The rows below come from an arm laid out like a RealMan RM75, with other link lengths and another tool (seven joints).
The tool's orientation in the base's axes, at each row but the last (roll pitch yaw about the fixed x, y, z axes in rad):
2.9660 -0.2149 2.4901
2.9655 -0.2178 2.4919
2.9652 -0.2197 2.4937
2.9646 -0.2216 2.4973
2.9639 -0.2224 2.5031
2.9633 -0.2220 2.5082
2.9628 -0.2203 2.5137
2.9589 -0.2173 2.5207
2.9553 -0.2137 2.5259
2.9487 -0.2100 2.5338
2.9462 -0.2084 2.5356
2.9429 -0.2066 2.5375
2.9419 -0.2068 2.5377
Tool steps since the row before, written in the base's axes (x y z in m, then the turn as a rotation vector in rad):
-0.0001 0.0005 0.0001 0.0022 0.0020 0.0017
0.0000 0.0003 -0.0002 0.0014 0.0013 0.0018
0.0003 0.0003 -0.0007 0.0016 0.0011 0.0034
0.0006 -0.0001 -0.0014 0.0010 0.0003 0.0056
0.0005 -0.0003 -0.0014 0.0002 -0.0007 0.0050
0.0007 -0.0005 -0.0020 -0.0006 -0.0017 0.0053
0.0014 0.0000 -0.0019 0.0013 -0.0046 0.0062
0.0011 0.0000 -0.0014 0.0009 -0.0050 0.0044
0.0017 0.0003 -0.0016 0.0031 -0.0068 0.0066
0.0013 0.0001 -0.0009 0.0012 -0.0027 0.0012
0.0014 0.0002 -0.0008 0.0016 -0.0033 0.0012
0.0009 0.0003 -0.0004 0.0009 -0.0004 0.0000
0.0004 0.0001 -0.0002 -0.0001 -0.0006 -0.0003
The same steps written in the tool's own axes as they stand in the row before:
0.0004 0.0003 0.0000 -0.0002 0.0032 -0.0012
0.0001 0.0002 0.0003 0.0001 0.0022 -0.0015
-0.0002 0.0003 0.0007 0.0001 0.0024 -0.0031
-0.0008 0.0001 0.0013 0.0006 0.0018 -0.0054
-0.0009 -0.0002 0.0012 0.0005 0.0004 -0.0050
-0.0013 -0.0003 0.0017 0.0007 -0.0008 -0.0055
-0.0015 0.0005 0.0017 -0.0023 -0.0017 -0.0073
-0.0012 0.0004 0.0013 -0.0026 -0.0026 -0.0056
-0.0015 0.0010 0.0015 -0.0049 -0.0022 -0.0084
-0.0012 0.0007 0.0008 -0.0022 -0.0012 -0.0020
-0.0012 0.0008 0.0007 -0.0029 -0.0014 -0.0021
-0.0006 0.0007 0.0004 -0.0009 0.0002 -0.0002
-0.0003 0.0003 0.0002 -0.0003 -0.0006 0.0001

